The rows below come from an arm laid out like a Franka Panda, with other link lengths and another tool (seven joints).
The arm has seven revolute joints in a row. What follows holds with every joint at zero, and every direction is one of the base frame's.
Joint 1 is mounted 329.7 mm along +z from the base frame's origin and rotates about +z.
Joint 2 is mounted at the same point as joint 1 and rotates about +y.
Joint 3 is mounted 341.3 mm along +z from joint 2 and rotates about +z.
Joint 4 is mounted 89.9 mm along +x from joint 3 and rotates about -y.
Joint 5 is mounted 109.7 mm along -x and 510.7 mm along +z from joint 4 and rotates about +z.
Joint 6 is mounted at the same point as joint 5 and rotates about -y.
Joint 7 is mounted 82.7 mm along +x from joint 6 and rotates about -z.
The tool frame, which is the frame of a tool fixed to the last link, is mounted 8 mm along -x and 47 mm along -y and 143 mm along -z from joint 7; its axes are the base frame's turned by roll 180, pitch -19 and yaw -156 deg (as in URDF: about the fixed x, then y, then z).
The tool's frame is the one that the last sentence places.
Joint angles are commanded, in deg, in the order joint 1, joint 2, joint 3, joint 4, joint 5, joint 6, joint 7. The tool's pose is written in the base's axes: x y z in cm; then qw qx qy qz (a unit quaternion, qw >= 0). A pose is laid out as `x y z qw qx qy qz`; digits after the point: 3 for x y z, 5 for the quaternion.
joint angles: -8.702 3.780 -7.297 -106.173 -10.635 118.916 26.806
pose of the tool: 66.611 -24.776 46.947 0.09631 -0.13814 -0.98285 0.07512
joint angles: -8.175 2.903 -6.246 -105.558 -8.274 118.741 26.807
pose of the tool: 67.222 -22.580 48.405 0.08191 -0.13105 -0.98636 0.05669
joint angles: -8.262 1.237 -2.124 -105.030 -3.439 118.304 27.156
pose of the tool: 68.226 -16.974 50.508 0.06173 -0.11013 -0.99186 0.01677
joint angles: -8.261 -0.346 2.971 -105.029 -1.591 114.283 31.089
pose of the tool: 67.812 -10.203 51.683 0.08086 -0.10337 -0.99134 -0.00520
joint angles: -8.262 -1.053 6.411 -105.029 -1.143 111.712 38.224
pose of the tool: 67.058 -5.558 52.101 0.09592 -0.13507 -0.98599 -0.01936
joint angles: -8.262 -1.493 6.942 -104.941 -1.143 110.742 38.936
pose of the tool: 66.715 -4.865 52.588 0.09963 -0.13679 -0.98539 -0.01934
